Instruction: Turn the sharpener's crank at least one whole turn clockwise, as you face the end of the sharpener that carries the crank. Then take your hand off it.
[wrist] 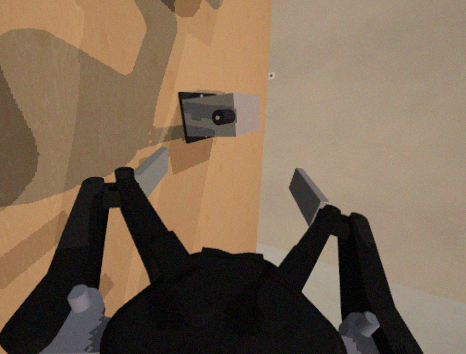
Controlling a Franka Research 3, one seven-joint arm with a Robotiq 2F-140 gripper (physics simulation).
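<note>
The sharpener (210, 122) is a grey box-shaped body with a lighter face, on a black base plate, near the table's right edge in the upper middle of the wrist view. A short black cylindrical part (223, 117) sticks out of its near side; whether it belongs to the crank I cannot tell. No crank arm can be made out. My gripper (231, 169) is open, with its two grey finger pads wide apart and nothing between them. It is below the sharpener in the view and does not touch it.
The wooden table (225, 200) runs along the left of the view, with dark shadows across it. Its edge runs down just right of the sharpener. Beyond it is a beige surface with a small white square marker (271, 75). Part of a brown object (186, 7) shows at the top edge.
</note>
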